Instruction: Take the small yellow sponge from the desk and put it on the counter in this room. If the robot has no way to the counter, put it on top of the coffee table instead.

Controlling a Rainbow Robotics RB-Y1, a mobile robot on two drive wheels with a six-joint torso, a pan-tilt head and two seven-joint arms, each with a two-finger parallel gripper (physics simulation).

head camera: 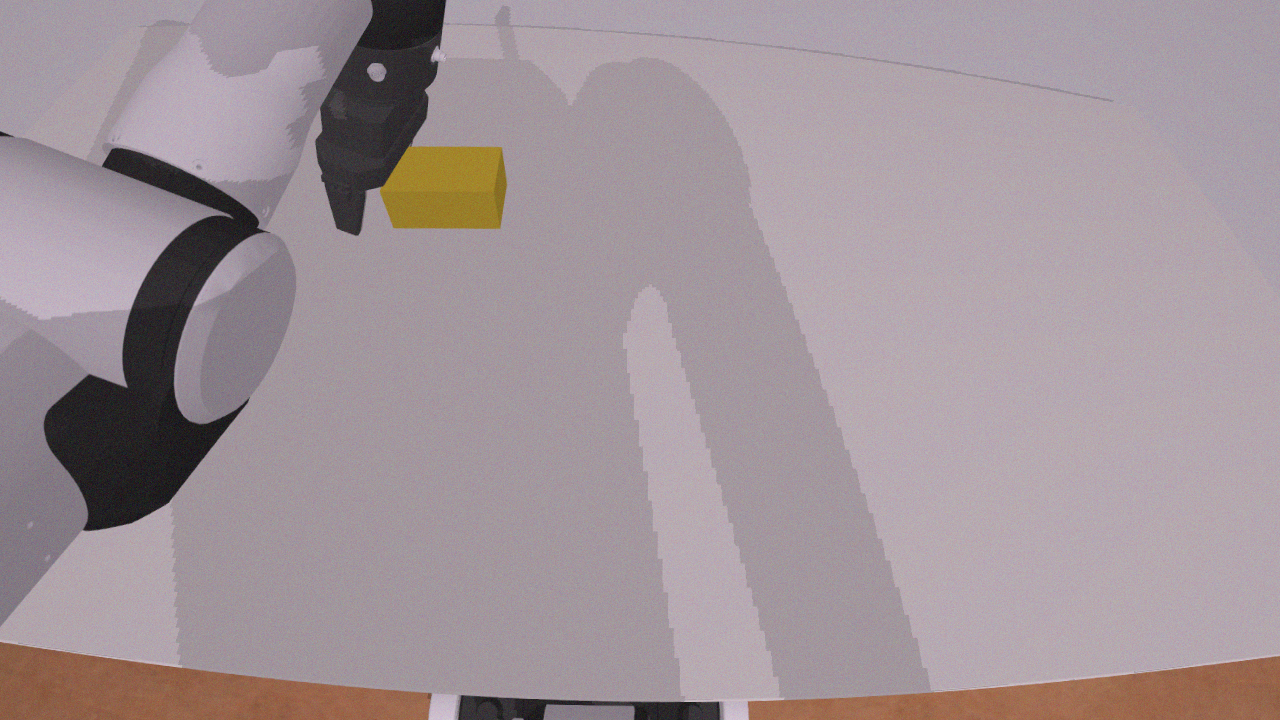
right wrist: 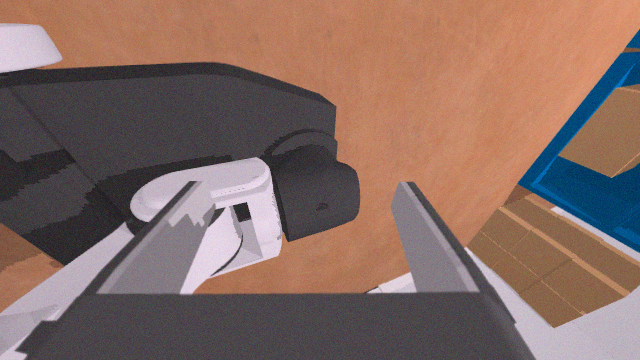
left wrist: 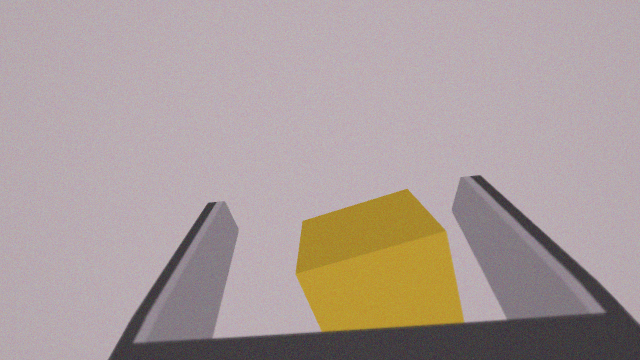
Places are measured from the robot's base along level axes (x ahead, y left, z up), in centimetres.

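Pixels of known places: left gripper, fingertip midpoint: (head camera: 375, 187) (left wrist: 340, 205); right gripper, fingertip midpoint: (right wrist: 303, 194).
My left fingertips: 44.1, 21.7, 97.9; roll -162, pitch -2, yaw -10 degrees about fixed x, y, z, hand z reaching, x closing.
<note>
Behind a point stands the place of what it marks, as x, y, z.
The yellow sponge (head camera: 447, 188) {42.2, 14.2, 99.6} (left wrist: 380, 270) {44.9, 19.3, 99.6}, a small block, lies on the pale desk (head camera: 984, 402) {25.6, -32.5, 95.1} near the upper left of the head camera view. My left gripper (head camera: 350, 231) (left wrist: 340, 205) {44.1, 21.8, 97.9} is open. In the head camera view it is just to the left of the sponge and partly overlaps its edge. In the left wrist view the sponge shows between the two spread fingers, apart from both; its near end is hidden by the gripper body. My right gripper (right wrist: 303, 194) {-37.3, -22.5, 50.2} is open and empty, over the brown floor beside the robot's base. The counter and the coffee table do not show.
The desk's curved near edge runs along the bottom of the head camera view, with brown floor (head camera: 223, 685) {-0.1, 79.8, 0.1} beyond it. In the right wrist view, the robot's dark base (right wrist: 200, 110) {-28.5, -16.9, 17.0} is at the left; a blue container (right wrist: 590, 200) {-255.3, 67.6, 34.1} and brown boxes (right wrist: 550, 270) {-233.8, 119.7, 52.4} are at the right.
</note>
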